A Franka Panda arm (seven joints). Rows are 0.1 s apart.
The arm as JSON. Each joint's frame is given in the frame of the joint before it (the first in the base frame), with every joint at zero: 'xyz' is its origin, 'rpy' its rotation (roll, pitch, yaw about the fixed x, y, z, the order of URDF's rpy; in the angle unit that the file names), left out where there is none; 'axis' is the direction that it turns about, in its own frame. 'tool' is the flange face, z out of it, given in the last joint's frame.
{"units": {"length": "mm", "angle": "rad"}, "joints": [
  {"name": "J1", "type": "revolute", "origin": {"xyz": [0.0, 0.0, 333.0]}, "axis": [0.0, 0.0, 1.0]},
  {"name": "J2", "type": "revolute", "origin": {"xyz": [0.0, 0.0, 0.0]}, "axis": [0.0, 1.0, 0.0]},
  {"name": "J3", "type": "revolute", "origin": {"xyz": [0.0, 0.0, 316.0]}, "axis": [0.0, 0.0, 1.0]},
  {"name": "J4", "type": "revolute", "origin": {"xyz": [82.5, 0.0, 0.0]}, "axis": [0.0, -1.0, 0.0]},
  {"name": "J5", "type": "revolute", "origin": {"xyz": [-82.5, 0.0, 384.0]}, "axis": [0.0, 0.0, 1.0]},
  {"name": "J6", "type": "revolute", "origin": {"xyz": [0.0, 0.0, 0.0]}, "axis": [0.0, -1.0, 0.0]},
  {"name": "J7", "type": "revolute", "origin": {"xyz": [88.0, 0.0, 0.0]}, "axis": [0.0, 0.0, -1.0]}
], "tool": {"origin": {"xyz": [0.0, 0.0, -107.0], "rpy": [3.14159, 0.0, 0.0]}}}
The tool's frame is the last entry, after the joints.
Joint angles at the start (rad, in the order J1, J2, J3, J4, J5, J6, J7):
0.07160, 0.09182, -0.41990, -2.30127, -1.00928, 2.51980, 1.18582
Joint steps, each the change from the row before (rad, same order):
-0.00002, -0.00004, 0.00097, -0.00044, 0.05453, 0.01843, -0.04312
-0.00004, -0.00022, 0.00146, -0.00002, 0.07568, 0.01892, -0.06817
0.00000, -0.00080, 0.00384, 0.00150, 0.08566, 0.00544, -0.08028
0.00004, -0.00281, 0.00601, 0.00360, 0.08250, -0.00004, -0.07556
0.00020, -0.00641, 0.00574, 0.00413, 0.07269, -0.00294, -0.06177
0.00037, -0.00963, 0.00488, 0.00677, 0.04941, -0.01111, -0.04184
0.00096, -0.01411, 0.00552, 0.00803, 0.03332, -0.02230, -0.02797
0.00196, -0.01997, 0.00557, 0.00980, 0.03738, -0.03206, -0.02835
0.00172, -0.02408, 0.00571, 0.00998, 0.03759, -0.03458, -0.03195
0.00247, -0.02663, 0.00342, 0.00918, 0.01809, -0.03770, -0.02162
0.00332, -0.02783, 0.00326, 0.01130, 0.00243, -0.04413, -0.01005
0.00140, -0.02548, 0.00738, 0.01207, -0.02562, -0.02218, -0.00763
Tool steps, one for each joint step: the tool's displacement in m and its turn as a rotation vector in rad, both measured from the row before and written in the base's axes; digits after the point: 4 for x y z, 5 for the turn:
0.0018, 0.0018, 0.0012, 0.03617, -0.00131, 0.00650
0.0022, 0.0016, 0.0018, 0.04520, 0.00404, 0.01297
0.0020, 0.0012, 0.0020, 0.04480, 0.01304, 0.01238
0.0024, 0.0017, 0.0034, 0.04211, 0.00910, 0.01201
0.0021, 0.0015, 0.0051, 0.03781, 0.00144, 0.00728
0.0019, 0.0009, 0.0070, 0.02425, -0.00094, 0.00327
0.0011, 0.0012, 0.0087, 0.01529, 0.00152, -0.00026
0.0005, 0.0013, 0.0115, 0.01863, 0.00206, -0.00427
-0.0002, 0.0014, 0.0134, 0.02037, 0.00136, -0.00046
-0.0016, 0.0009, 0.0139, 0.00950, 0.00333, 0.00125
-0.0022, 0.0008, 0.0149, -0.00039, 0.00575, -0.00093
0.0000, 0.0023, 0.0164, -0.02285, -0.00793, 0.02240

